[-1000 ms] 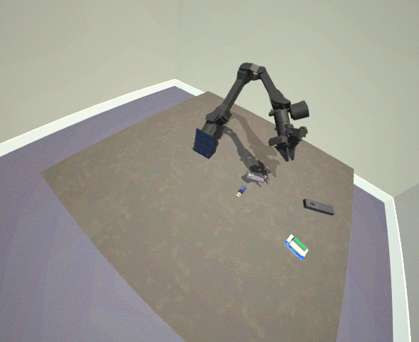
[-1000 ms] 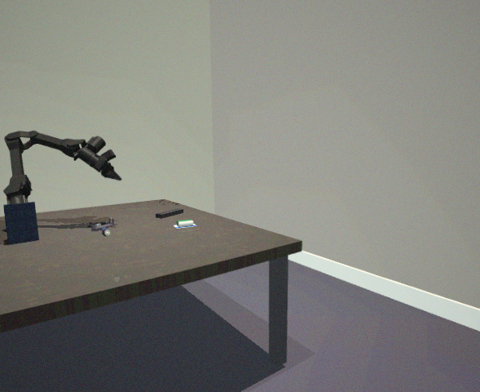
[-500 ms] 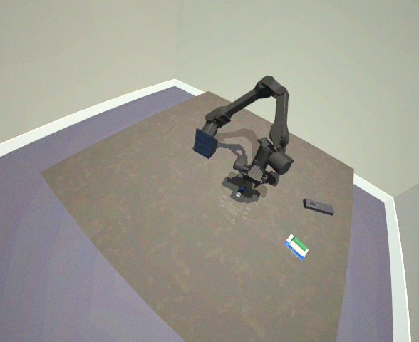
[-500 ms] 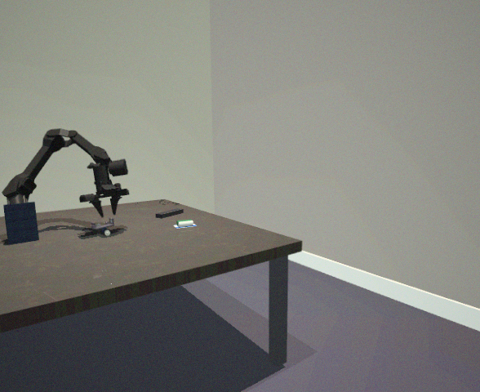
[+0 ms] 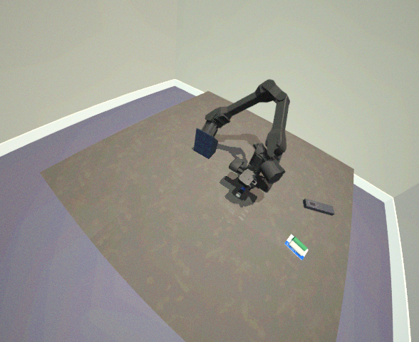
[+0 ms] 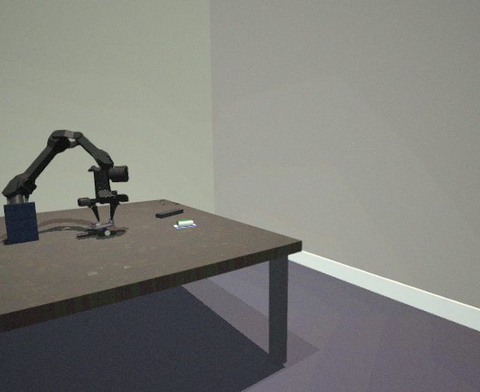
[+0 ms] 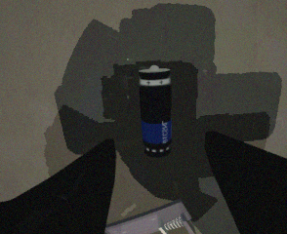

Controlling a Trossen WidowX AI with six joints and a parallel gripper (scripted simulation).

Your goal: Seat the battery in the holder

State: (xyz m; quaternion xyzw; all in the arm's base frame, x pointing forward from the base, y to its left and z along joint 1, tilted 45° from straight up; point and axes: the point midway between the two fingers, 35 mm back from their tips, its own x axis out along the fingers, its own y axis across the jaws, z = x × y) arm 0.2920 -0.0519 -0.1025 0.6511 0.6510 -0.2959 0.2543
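Now: gripper tip 4 cm above the battery. The rest, counted from my gripper tip: dark remote-like bar (37 cm ahead, 18 cm to the left, 4 cm below).
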